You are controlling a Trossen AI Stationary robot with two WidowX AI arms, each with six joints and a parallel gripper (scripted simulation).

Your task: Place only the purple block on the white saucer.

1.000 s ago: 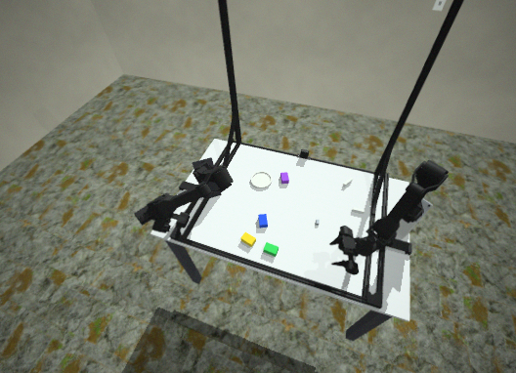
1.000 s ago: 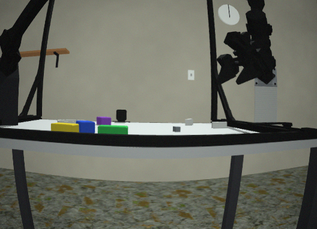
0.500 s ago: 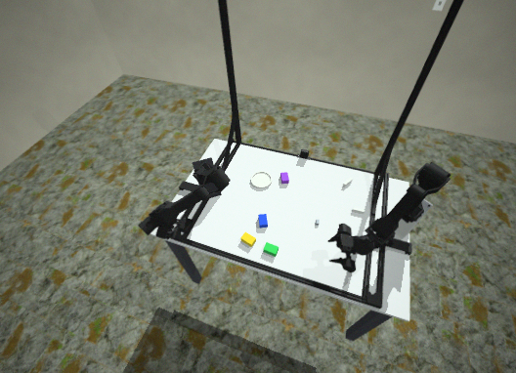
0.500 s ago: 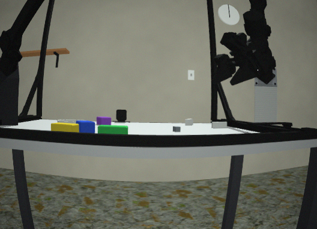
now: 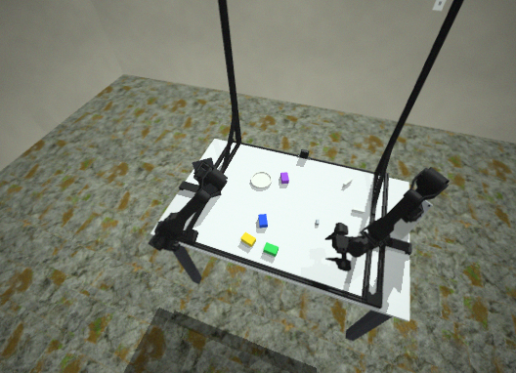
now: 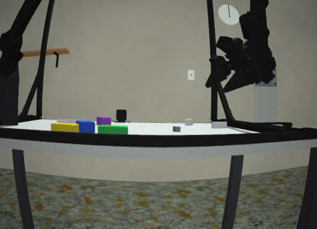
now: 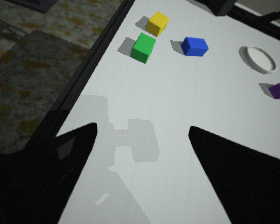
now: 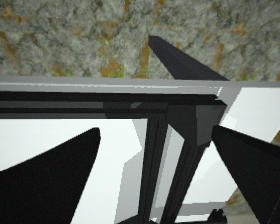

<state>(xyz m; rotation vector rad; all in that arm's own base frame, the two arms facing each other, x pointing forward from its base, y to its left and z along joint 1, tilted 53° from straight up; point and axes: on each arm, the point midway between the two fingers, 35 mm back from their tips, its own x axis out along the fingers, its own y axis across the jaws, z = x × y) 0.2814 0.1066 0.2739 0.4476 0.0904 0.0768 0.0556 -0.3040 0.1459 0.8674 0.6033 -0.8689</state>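
The purple block is 52 cm behind my right hand, 39 cm to the left of it and 8 cm below it. Round my right hand: green block 7 cm behind, 41 cm to the left, 8 cm below; then blue block 21 cm behind, 34 cm to the left, 8 cm below; then yellow block 10 cm behind, 30 cm to the left, 8 cm below.
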